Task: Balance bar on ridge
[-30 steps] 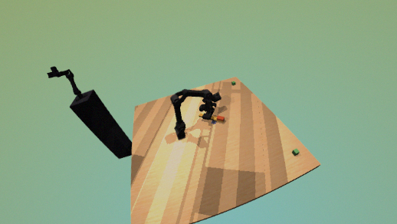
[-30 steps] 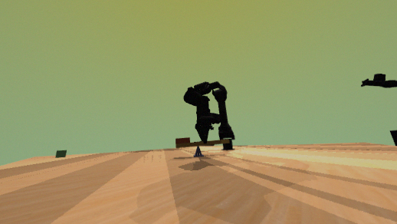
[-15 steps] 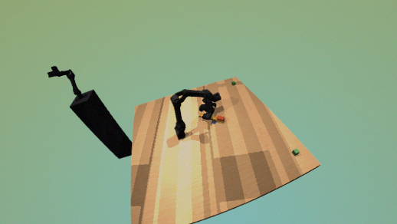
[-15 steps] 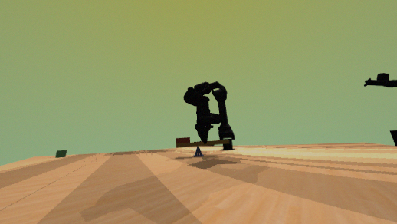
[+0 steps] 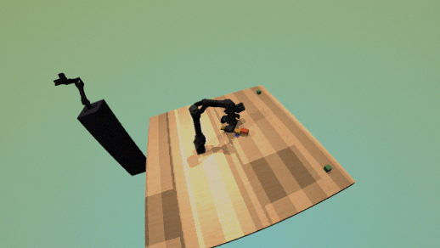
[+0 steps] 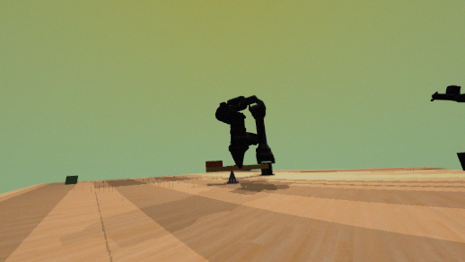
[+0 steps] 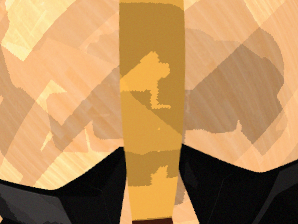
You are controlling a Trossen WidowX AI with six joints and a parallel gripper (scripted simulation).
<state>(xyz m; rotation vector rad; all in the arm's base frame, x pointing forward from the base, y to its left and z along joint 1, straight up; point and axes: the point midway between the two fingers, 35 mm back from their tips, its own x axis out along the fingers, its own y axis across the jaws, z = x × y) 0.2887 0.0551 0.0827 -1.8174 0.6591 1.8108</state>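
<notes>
Now: the ridge 20 mm ahead of my gripper tip, 20 mm to the right of it and 30 mm below it.
</notes>
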